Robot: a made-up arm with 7 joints.
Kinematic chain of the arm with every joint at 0, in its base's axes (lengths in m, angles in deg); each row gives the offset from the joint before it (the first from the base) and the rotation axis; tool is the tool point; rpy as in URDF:
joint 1: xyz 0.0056 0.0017 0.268 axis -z
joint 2: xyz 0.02 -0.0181 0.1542 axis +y
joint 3: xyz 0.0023 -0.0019 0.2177 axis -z
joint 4: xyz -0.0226 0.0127 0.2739 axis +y
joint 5: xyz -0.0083 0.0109 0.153 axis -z
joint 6: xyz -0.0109 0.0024 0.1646 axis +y
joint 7: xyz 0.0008 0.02 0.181 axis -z
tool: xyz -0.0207 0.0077 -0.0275 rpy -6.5 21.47 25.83
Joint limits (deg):
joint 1: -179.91..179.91
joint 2: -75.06..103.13
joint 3: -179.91..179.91
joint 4: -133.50..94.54
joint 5: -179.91..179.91
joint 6: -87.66..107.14
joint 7: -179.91..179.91
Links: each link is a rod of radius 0.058 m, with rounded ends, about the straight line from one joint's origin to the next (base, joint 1, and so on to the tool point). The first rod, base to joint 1, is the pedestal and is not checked.
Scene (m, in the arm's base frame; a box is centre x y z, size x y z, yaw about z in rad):
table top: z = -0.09
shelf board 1: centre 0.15 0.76 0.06 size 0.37 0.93 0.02 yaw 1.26
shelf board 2: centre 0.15 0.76 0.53 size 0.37 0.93 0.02 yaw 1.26
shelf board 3: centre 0.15 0.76 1 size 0.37 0.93 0.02 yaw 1.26
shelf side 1: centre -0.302 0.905 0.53 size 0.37 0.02 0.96 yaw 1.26
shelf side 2: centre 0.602 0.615 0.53 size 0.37 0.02 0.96 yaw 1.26
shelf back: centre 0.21 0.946 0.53 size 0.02 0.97 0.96 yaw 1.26
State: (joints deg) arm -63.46 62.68 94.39 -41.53 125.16 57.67 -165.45
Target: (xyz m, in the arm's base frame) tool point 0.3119 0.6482 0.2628
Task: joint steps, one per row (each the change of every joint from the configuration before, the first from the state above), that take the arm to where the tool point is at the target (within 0.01 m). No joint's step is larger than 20 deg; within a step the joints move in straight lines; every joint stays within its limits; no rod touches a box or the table.
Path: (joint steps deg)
1: -8.02 -4.12 5.20 -18.15 -4.17 -1.45 2.93
2: -8.02 -4.12 5.19 -18.16 -4.17 -1.45 2.93
3: -8.02 -4.11 5.20 -18.15 -4.16 -1.46 2.94
4: -8.02 -4.12 5.19 -18.15 -4.17 -1.45 2.93
5: -8.03 -4.12 5.20 -18.15 -4.17 -1.45 2.93
6: 16.97 10.71 0.77 6.54 8.56 6.39 -2.78
7: 16.97 10.71 0.77 6.54 8.55 6.39 -2.79
8: 16.97 10.71 0.77 6.54 8.56 6.40 -2.79
9: 16.97 10.71 0.78 6.54 8.56 6.39 -2.78
10: 16.97 10.71 0.77 6.54 8.55 6.39 -2.79
11: -5.57 -0.26 -1.98 14.67 -4.43 -5.19 -0.07
12: -5.57 -0.25 -1.98 14.66 -4.43 -5.20 -0.07
13: -5.58 -0.26 -1.98 14.66 -4.44 -5.20 -0.07

